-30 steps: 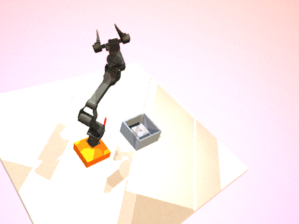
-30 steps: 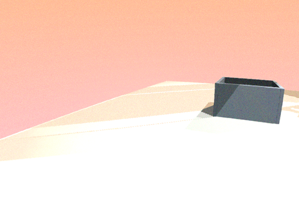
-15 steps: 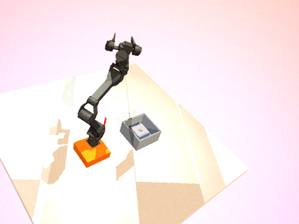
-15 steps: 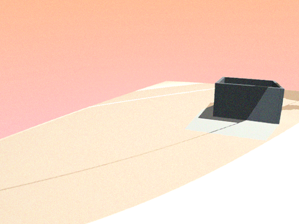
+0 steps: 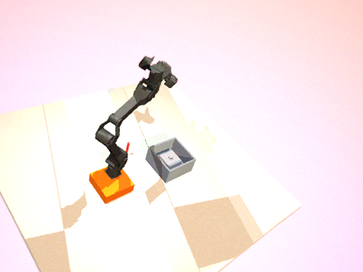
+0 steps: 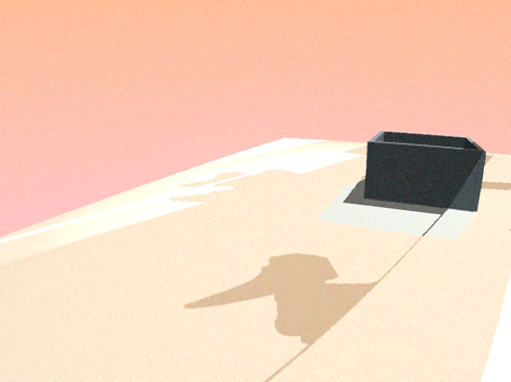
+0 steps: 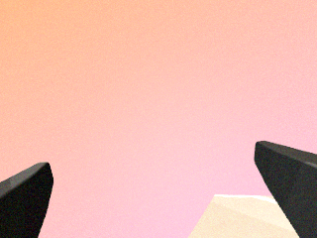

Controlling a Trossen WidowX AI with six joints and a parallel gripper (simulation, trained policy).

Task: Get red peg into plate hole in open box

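My gripper tip is 15 cm past the red peg, 4 cm to the left of it and 49 cm above it. From my gripper tip the other things lie so: pale plate: 23 cm to the right, 48 cm below; grey box: 23 cm to the right, 50 cm below.
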